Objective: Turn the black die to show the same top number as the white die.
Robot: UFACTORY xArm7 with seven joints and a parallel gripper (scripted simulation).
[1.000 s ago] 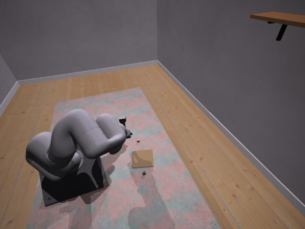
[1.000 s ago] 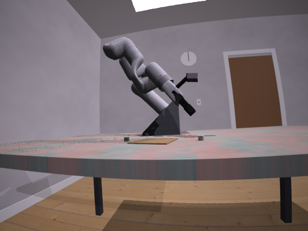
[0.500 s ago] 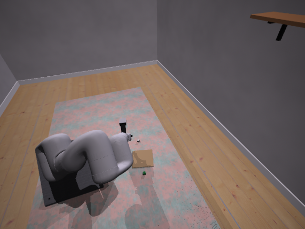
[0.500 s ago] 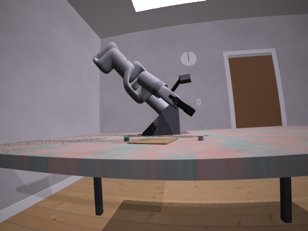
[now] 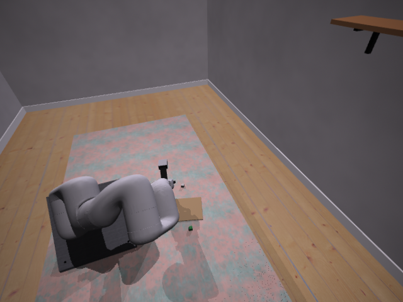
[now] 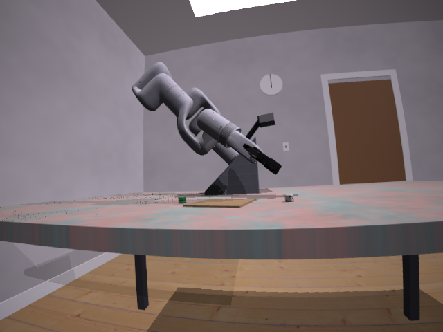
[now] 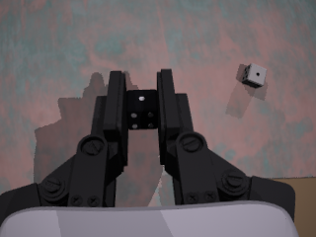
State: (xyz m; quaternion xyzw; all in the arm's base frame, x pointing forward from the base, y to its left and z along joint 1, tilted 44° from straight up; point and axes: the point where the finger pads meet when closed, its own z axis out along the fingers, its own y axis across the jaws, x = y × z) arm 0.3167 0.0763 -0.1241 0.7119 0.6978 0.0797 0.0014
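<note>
My hand is 100 mm short of the white die, 30 mm to the right of it and 80 mm above it. Round my hand: green die 80 mm ahead, 250 mm to the right, 80 mm below; then tan mat 100 mm ahead, 140 mm to the right, 90 mm below; then black die 10 mm to the left, 10 mm below.
</note>
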